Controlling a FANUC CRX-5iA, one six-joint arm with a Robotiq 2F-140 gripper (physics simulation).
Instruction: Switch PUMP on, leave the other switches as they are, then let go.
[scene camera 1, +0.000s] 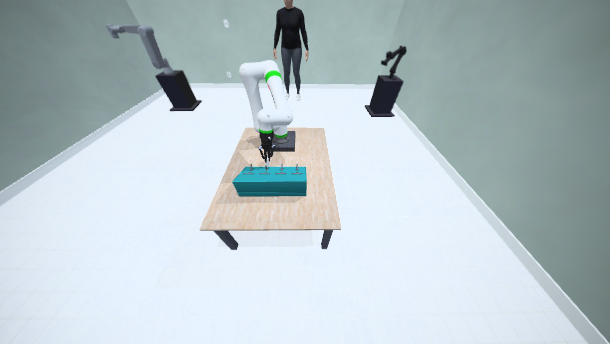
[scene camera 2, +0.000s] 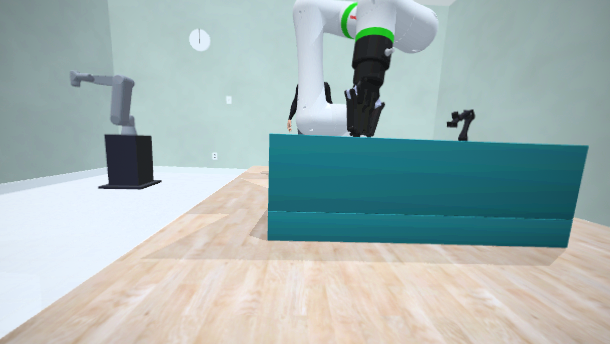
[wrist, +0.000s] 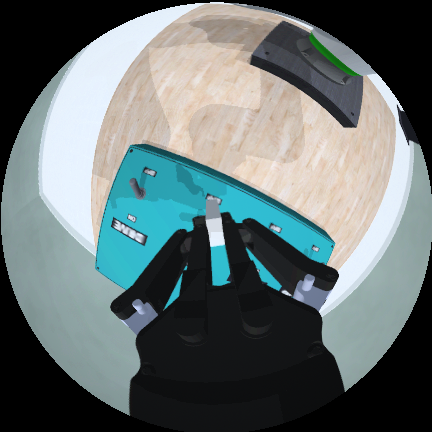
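Seen in the pictures: gripper, fingertip midpoint: (scene camera 1: 267, 165) (wrist: 212, 209); arm's base, origin of the base link: (scene camera 1: 281, 138).
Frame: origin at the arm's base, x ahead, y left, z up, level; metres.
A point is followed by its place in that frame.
The teal switch box (scene camera 1: 270, 188) @(z 0.042, x 0.652, y -0.038 m) (scene camera 2: 425, 185) @(z 0.043, x 0.652, y -0.036 m) (wrist: 165, 215) @(z 0.040, x 0.475, y -0.150 m) has a row of small upright levers on top. My gripper (scene camera 1: 267, 163) @(z 0.051, x 0.428, y -0.084 m) (scene camera 2: 361, 135) (wrist: 212, 209) @(z 0.051, x 0.428, y -0.084 m) is shut with nothing between its fingers. Its tips are low at the second lever from the left, near the second OFF label (wrist: 214, 198); whether they touch is unclear. The fingers hide that lever in the wrist view. The DRIVE lever (scene camera 1: 251, 167) @(z 0.052, x 0.448, y -0.206 m) (wrist: 137, 189) @(z 0.055, x 0.443, y -0.203 m) leans towards its OFF label (wrist: 150, 172) @(z 0.018, x 0.423, y -0.205 m). The PUMP label is not readable, and the other levers' positions are unclear.
The box stands on a wooden table (scene camera 1: 270, 217) @(z -0.056, x 0.822, y -0.035 m) (scene camera 2: 300, 300) @(z -0.056, x 0.785, y -0.238 m) (wrist: 220, 85) @(z -0.056, x 0.215, y -0.168 m). My arm's dark base plate (scene camera 1: 286, 145) @(z -0.004, x 0.103, y 0.049 m) (wrist: 310, 75) @(z -0.005, x 0.102, y -0.019 m) is behind the box. A person (scene camera 1: 291, 35) and two other arms on dark pedestals (scene camera 1: 178, 90) (scene camera 1: 386, 96) stand farther back.
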